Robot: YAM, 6 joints.
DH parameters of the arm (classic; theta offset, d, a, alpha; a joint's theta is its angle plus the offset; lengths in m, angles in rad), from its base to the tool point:
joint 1: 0 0.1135 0.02 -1.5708
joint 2: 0 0 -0.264 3.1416
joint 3: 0.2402 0 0.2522 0
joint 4: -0.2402 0 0.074 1.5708
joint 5: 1.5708 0 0 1.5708
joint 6: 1.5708 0.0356 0 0
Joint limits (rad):
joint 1: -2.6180..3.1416
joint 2: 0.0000..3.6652
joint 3: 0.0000..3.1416
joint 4: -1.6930..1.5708
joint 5: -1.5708..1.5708
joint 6: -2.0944..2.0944
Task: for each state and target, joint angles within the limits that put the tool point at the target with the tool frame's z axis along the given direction. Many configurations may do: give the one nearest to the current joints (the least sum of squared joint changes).
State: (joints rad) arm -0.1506 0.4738 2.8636 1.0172 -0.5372 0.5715
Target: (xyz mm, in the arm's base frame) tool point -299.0 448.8 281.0 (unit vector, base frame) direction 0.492 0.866 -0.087
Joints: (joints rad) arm -0.9226 0.1975 2.5351 1.0217 -1.1561 0.5715
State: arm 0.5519 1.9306 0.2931 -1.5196 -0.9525 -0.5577
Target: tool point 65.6 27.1 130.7 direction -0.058 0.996 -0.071
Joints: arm -0.1228 1.5259 0.2511 -1.4903 -1.3765 -0.5577
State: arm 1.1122 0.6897 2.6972 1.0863 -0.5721 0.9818
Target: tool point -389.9 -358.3 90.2 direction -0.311 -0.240 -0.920
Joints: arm 0.7455 0.2684 3.1399 1.4387 -0.0346 0.9818
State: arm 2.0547 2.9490 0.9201 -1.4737 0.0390 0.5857
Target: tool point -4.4 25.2 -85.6 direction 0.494 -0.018 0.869
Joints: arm 2.2759 3.6630 1.0082 -1.6907 0.3732 0.5857
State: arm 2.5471 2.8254 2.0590 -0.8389 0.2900 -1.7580
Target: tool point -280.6 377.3 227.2 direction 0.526 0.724 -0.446
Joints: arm 2.2762 2.2142 1.9157 -0.8318 1.0551 -1.7580
